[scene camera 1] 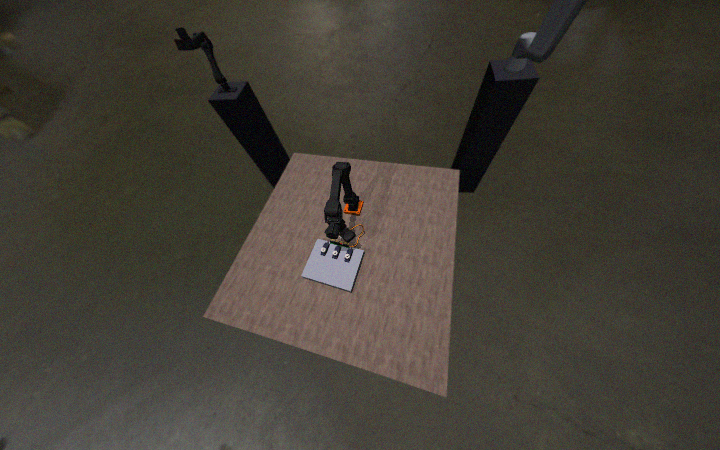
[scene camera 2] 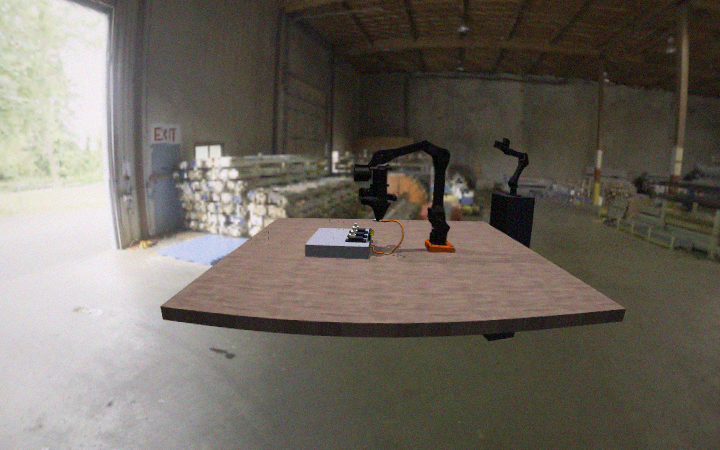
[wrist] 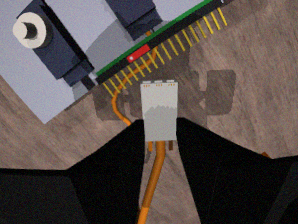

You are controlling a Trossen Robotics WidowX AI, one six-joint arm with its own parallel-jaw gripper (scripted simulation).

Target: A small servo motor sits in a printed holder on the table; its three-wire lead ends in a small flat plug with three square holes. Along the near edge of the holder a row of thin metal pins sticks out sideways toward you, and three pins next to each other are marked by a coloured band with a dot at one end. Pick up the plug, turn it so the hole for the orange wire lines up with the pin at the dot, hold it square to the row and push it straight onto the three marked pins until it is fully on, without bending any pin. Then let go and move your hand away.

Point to a holder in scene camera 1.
337, 273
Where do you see a holder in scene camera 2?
326, 242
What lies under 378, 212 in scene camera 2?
My gripper.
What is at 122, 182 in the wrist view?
My gripper.
